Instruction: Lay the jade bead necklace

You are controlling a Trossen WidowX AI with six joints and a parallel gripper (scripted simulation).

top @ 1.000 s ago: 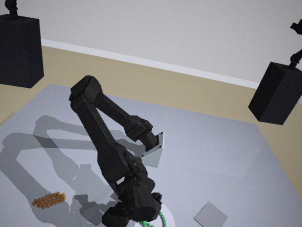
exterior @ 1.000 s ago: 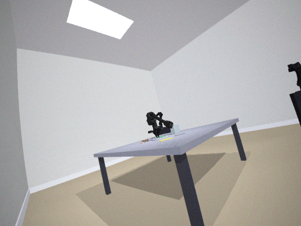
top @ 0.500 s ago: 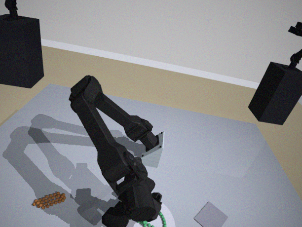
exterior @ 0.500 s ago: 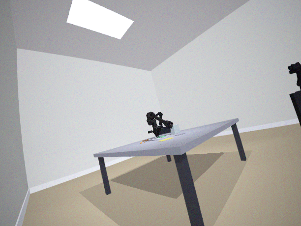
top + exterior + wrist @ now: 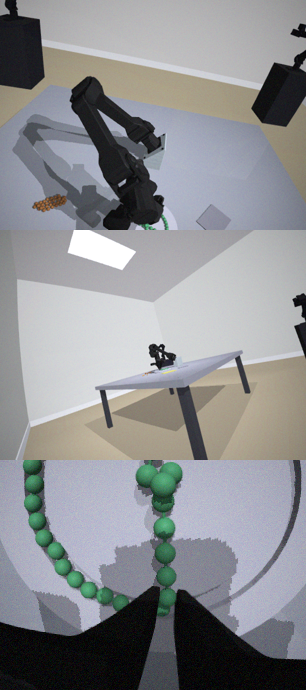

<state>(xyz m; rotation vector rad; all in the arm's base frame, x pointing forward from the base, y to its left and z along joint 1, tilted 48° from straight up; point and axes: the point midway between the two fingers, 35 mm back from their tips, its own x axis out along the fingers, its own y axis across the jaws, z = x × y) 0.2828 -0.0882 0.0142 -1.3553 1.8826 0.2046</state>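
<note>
Now: gripper tip 50 mm to the right of the round bead board, 20 mm short of it and 10 mm above it. Also, from my gripper tip: yellow strip 270 mm to the left, 210 mm ahead, 10 mm below; flat grey square 280 mm to the left, 30 mm behind, 10 mm below.
</note>
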